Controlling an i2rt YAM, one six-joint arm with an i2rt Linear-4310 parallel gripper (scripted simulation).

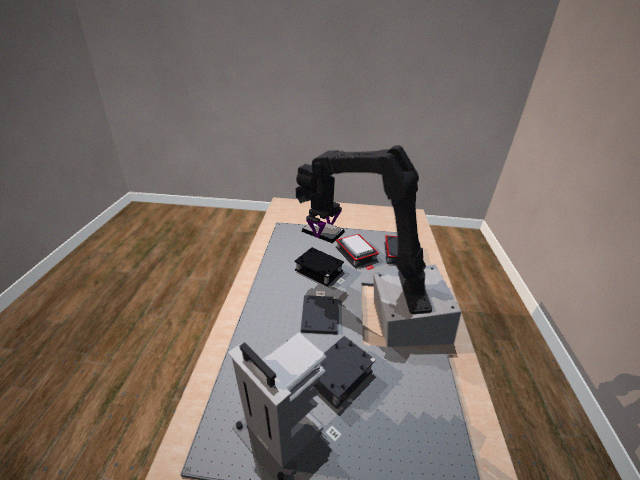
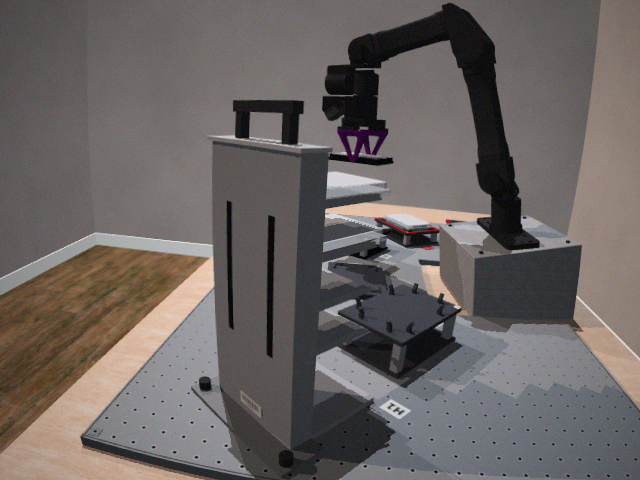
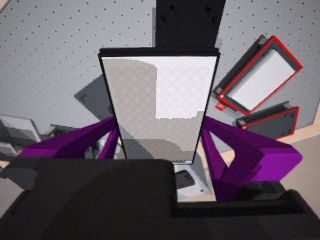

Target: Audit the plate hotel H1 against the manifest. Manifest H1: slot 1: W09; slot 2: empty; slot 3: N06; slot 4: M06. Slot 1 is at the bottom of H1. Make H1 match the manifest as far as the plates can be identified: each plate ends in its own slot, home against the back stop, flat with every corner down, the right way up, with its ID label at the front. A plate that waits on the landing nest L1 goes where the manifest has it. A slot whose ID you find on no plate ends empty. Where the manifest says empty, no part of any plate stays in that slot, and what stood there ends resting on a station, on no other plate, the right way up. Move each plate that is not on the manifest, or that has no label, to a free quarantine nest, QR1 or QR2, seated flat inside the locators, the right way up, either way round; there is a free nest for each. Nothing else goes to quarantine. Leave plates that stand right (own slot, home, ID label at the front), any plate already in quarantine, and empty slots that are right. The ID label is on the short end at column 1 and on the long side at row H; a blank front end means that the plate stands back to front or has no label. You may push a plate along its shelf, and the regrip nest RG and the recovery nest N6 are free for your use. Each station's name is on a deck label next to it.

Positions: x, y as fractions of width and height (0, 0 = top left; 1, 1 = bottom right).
Labels:
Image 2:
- my gripper: 0.57, 0.34
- white plate: 0.53, 0.38

